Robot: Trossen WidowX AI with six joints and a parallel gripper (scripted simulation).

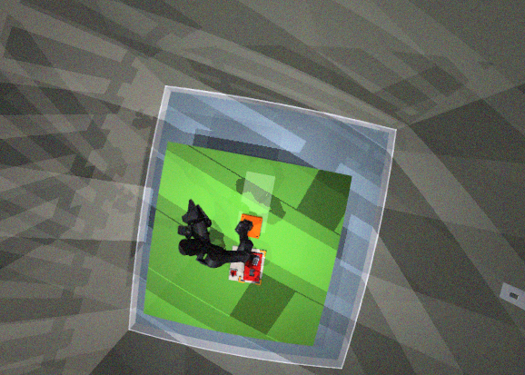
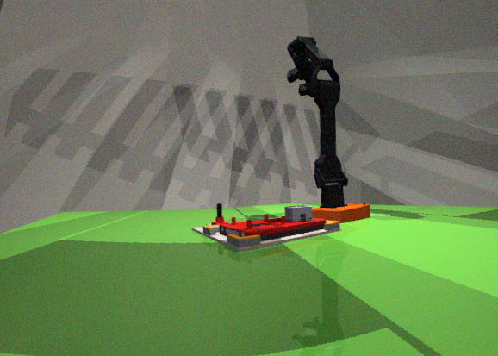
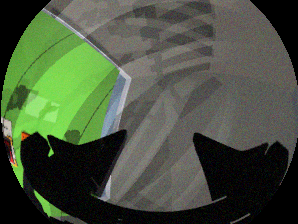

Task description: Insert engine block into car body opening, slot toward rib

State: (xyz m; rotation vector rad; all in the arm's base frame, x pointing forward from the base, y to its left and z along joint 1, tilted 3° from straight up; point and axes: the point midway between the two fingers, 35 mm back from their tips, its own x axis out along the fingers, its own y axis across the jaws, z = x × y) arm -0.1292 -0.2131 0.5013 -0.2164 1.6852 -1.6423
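Now: gripper tip 34 cm short of the grey engine block, 38 cm to the right of it and 48 cm above it.
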